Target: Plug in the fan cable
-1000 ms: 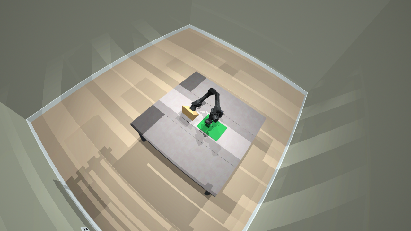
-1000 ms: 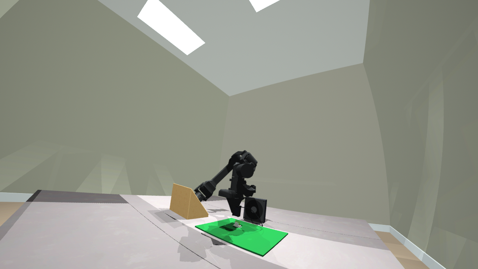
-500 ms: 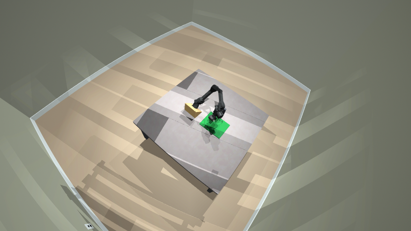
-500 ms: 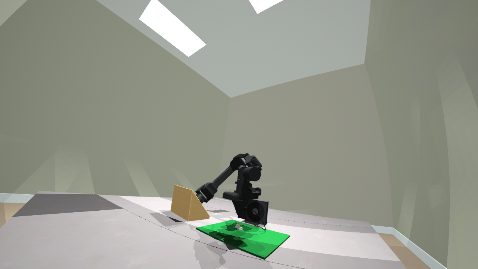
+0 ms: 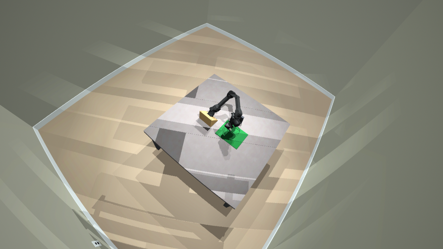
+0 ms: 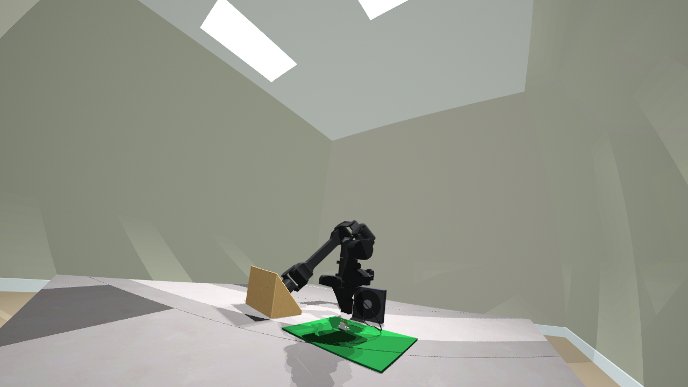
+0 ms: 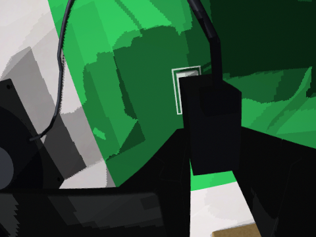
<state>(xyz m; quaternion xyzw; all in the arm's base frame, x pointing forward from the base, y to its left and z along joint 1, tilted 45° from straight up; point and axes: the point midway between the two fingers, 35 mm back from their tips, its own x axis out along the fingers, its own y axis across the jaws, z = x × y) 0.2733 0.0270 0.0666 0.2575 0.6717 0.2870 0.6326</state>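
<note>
Right now the green board is 60 mm ahead of my gripper tip, 30 mm to the right of it and 80 mm below it. From my gripper tip the other things lie so: black fan plug (10 mm ahead, 10 mm above); then black fan (20 mm behind, 150 mm to the left, 10 mm below).
</note>
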